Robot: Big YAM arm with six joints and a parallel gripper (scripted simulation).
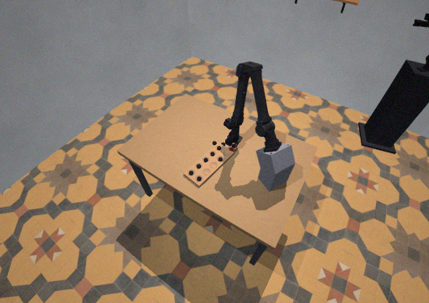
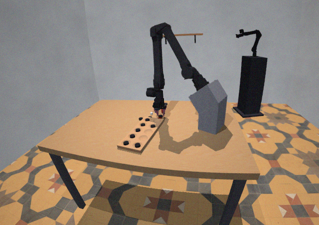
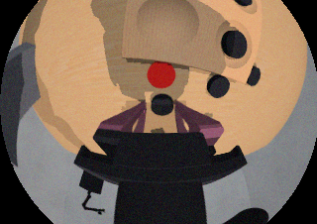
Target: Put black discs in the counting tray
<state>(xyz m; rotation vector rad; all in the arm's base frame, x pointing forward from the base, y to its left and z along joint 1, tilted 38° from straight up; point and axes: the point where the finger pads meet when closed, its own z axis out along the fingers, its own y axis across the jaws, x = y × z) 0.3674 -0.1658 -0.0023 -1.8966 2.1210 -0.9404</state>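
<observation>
Now: hand 40 mm to the right of the red disc, 10 mm short of it and 10 mm above it. Also, from my hand: small white piece (70 mm ahead, 60 mm to the right, 10 mm below); blue disc (100 mm to the right, 30 mm ahead, 10 mm below); red cube (90 mm to the right, 20 mm behind).
</observation>
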